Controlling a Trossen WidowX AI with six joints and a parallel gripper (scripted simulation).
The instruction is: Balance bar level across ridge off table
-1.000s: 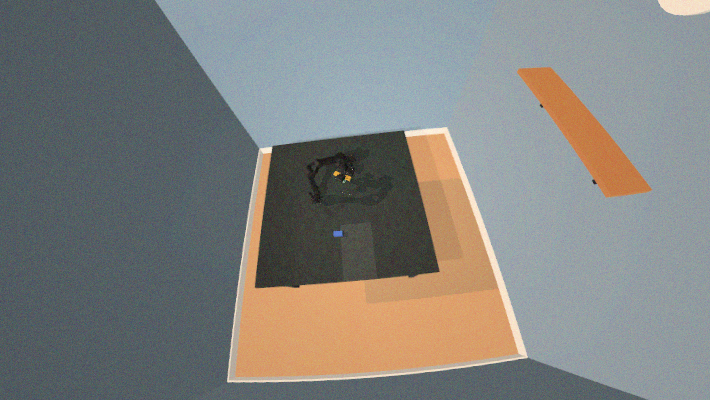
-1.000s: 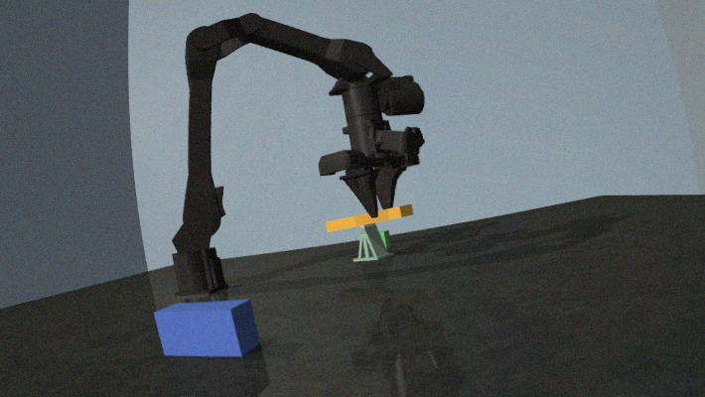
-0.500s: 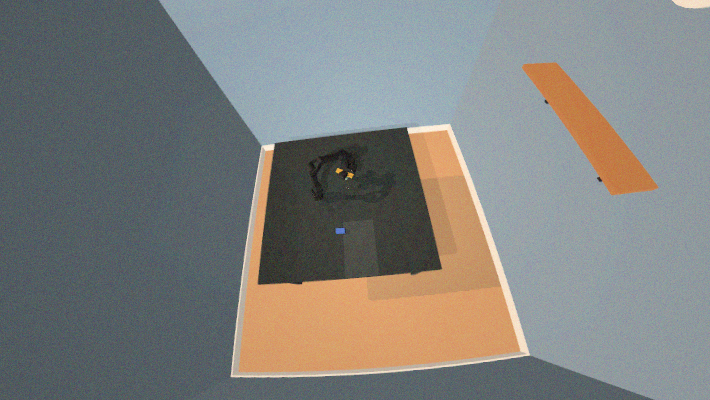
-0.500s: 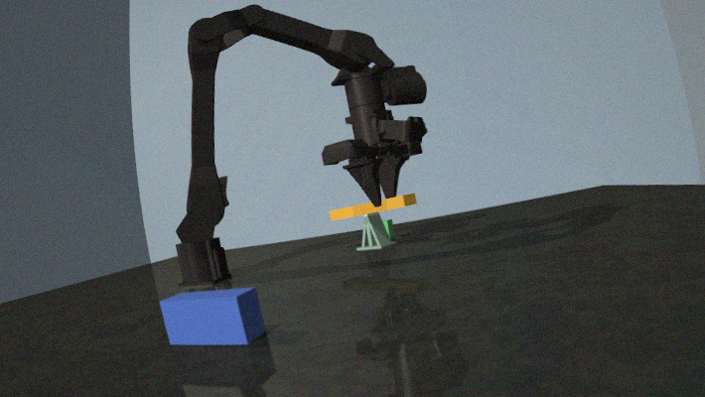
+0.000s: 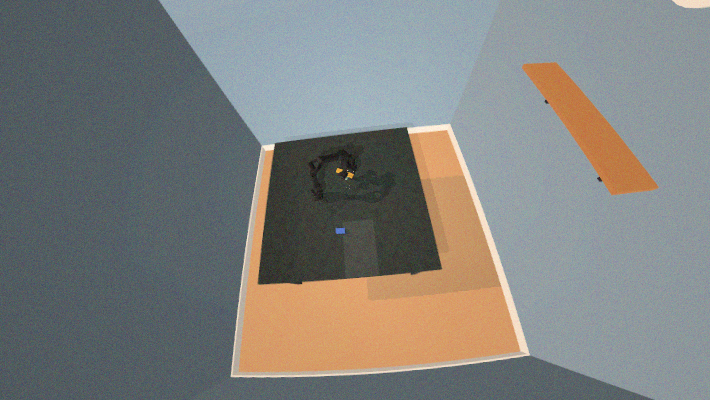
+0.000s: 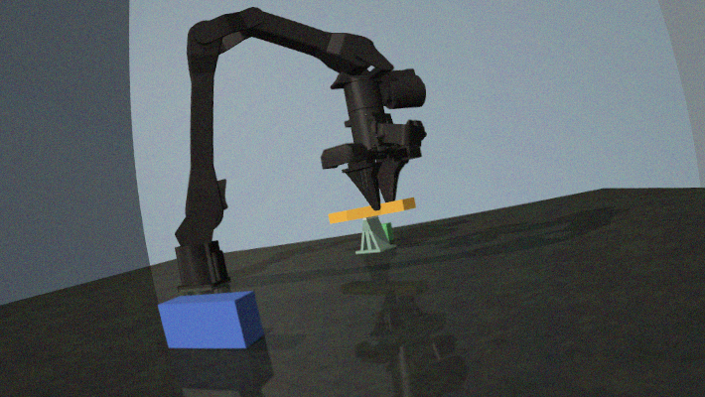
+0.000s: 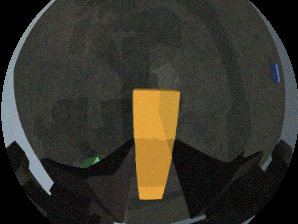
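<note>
My gripper tip is now 2 cm past the orange bar and 1 cm to the right of it. From my gripper tip the other things lie so: blue block (46 cm to the right, 9 cm behind, 5 cm below); small green block (15 cm to the left, 5 cm below, 3 cm behind).
</note>
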